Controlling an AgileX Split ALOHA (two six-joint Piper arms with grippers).
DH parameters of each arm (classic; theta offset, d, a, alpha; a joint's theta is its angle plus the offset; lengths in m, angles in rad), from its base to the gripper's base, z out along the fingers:
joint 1: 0 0.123 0 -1.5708
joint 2: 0.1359 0 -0.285 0
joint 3: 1.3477 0 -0.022 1.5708
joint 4: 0 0.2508 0 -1.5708
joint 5: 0 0 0.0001 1.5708
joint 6: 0 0.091 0 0
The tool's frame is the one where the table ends.
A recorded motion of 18 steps. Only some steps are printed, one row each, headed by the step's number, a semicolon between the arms.
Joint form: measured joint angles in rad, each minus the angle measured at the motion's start. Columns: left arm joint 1, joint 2, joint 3, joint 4, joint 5, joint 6; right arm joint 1, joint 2, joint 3, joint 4, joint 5, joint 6.
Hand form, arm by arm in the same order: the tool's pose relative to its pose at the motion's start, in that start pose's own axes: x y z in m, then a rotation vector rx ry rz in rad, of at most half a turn. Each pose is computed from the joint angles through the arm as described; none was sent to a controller.
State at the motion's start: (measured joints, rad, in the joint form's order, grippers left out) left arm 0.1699 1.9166 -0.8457 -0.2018 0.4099 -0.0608; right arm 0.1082 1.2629 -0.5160 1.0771 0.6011 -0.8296
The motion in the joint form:
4: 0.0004 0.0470 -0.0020 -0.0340 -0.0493 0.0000; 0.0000 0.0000 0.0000 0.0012 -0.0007 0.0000
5: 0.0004 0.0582 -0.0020 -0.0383 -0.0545 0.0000; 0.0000 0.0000 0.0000 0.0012 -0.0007 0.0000
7: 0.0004 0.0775 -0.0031 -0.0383 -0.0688 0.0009; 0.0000 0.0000 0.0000 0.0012 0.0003 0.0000
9: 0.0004 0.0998 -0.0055 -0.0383 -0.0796 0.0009; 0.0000 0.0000 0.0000 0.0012 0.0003 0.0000
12: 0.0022 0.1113 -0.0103 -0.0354 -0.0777 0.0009; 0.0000 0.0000 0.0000 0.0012 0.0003 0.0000
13: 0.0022 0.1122 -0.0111 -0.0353 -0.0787 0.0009; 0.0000 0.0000 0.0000 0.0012 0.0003 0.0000
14: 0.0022 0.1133 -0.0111 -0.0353 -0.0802 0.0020; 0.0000 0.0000 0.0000 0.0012 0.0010 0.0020
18: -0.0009 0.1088 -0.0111 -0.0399 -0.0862 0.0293; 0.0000 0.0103 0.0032 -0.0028 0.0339 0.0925
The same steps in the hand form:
4: -0.0010 0.0008 0.0136 0.0040 -0.0052 -0.0356; -0.0001 0.0000 0.0000 0.0001 -0.0010 0.0010
5: -0.0004 0.0012 0.0169 0.0028 0.0005 -0.0405; -0.0001 0.0000 0.0000 0.0001 -0.0010 0.0010
7: -0.0001 0.0020 0.0224 -0.0014 0.0037 -0.0411; 0.0000 0.0001 0.0000 -0.0007 -0.0003 0.0010
9: 0.0005 0.0029 0.0287 -0.0062 0.0120 -0.0426; 0.0000 0.0001 0.0000 -0.0007 -0.0003 0.0010
12: 0.0003 0.0037 0.0316 -0.0092 0.0201 -0.0422; 0.0000 0.0001 0.0000 -0.0007 -0.0003 0.0010
13: 0.0001 0.0037 0.0318 -0.0093 0.0192 -0.0421; 0.0000 0.0001 0.0000 -0.0007 -0.0003 0.0010
14: 0.0001 0.0037 0.0321 -0.0095 0.0188 -0.0411; 0.0000 0.0001 0.0000 -0.0012 0.0002 0.0030
18: -0.0007 0.0024 0.0309 -0.0060 0.0090 -0.0147; 0.0035 0.0007 0.0021 -0.0204 0.0366 0.0971

